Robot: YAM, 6 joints.
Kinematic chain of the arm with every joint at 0, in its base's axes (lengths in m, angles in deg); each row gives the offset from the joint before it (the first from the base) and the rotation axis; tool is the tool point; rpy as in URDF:
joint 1: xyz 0 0 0.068 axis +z
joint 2: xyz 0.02 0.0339 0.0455 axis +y
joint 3: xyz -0.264 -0.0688 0 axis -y
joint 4: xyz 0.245 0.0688 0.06 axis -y
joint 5: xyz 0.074 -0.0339 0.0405 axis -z
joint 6: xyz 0.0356 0 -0.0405 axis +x
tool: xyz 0 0 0 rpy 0 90 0
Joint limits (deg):
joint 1: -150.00..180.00
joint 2: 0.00..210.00
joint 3: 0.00..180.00
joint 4: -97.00..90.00
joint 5: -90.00..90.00
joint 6: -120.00..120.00
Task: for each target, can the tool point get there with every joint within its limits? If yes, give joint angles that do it. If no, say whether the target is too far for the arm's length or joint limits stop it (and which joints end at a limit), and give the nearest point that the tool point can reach.
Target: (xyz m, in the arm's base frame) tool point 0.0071 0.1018 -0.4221
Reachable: no: joint limits stop it (at a limit: joint 2) | nearest point 0.0087 0.1248 -0.3586 | short by 0.068 m
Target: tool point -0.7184 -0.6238 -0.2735
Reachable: no: too far | nearest point -0.4515 -0.3920 -0.1266 | short by 0.383 m
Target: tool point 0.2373 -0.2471 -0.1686
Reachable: yes | joints -41.22 181.04 108.09 -66.89 55.82 25.12
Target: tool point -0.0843 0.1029 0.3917
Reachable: yes | joints 132.72 35.47 33.75 43.45 12.83 -30.26
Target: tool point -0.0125 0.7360 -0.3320
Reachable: no: too far | nearest point -0.0094 0.5529 -0.2142 | short by 0.218 m
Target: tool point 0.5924 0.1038 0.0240
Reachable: yes | joints 10.98 167.87 123.24 36.35 17.96 64.56
